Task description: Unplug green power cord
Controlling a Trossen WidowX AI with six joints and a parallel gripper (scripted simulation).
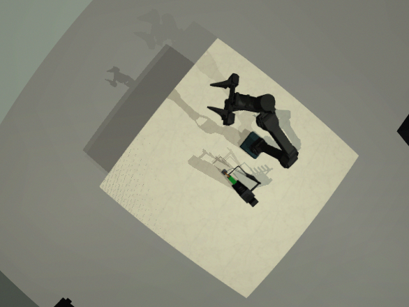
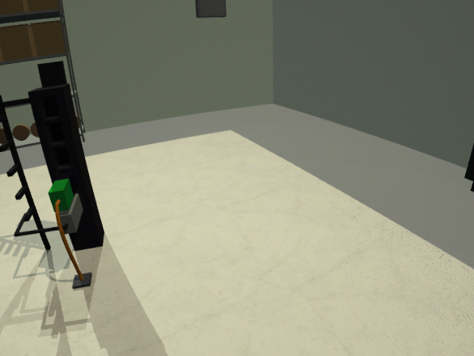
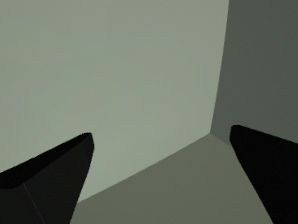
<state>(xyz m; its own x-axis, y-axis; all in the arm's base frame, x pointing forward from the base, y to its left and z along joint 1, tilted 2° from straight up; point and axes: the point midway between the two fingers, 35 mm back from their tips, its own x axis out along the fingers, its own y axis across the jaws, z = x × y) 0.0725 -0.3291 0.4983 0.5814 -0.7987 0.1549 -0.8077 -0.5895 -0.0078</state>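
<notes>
Now: gripper tip 16 cm short of the green plug, 37 cm to the right of it and 40 cm above it. Also, from my gripper tip: anchor plate: 16 cm ahead, 31 cm to the left, 56 cm below.
</notes>
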